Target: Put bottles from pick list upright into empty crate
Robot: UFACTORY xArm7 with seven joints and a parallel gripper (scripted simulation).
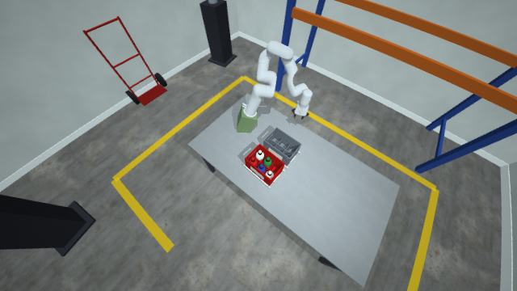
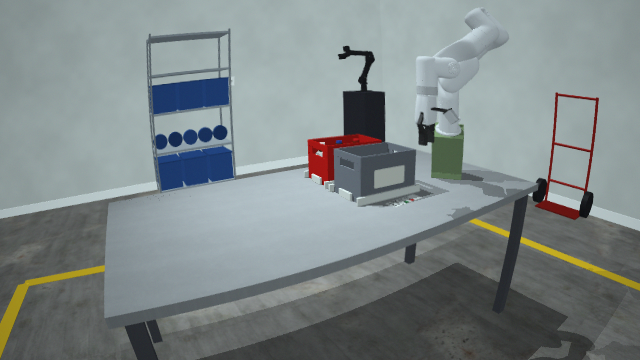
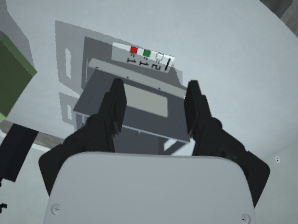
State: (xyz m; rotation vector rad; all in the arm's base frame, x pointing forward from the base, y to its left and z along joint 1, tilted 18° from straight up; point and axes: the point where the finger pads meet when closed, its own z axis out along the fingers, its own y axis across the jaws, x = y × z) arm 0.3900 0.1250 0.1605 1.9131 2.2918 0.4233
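The white-label bottle is 55 cm to the right of my hand and 17 cm below it. Also, from my hand: grey crate: 26 cm to the right, 17 cm below, 2 cm behind; green-labelled bottle: 45 cm to the right, 17 cm below, 7 cm behind; pick list: 25 cm below, 10 cm to the right, 2 cm behind.
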